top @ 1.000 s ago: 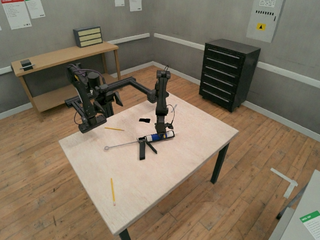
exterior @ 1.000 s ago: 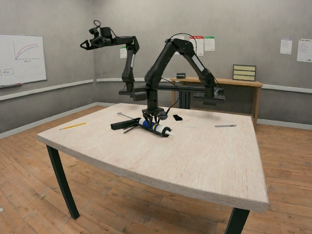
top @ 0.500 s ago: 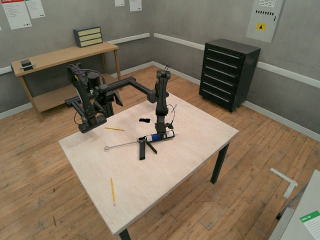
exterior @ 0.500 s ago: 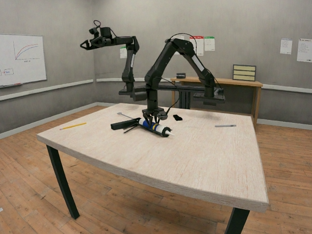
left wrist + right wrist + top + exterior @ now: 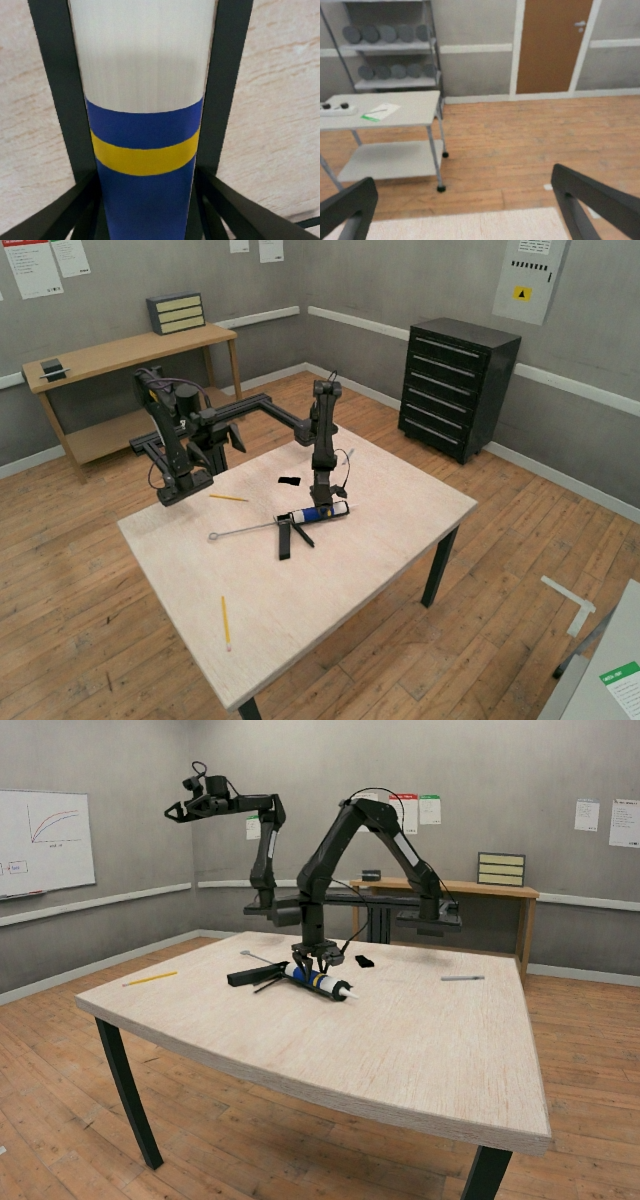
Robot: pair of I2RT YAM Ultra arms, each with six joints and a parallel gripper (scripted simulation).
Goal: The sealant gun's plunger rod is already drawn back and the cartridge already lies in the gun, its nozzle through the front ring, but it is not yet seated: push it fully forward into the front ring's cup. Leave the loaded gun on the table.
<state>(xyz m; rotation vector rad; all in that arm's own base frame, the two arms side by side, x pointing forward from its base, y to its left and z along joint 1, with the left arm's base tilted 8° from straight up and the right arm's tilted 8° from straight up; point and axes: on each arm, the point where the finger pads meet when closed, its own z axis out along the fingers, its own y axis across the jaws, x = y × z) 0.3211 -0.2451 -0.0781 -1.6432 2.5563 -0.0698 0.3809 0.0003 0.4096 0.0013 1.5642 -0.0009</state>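
Note:
The cartridge is 1 cm ahead of my left hand, 2 cm to the left of it and 1 cm below it. Round my left hand: black piece (26 cm behind, 3 cm to the left, 3 cm below); plunger rod (10 cm behind, 25 cm to the right, 2 cm below); sealant gun (3 cm behind, 16 cm to the right, 2 cm below).

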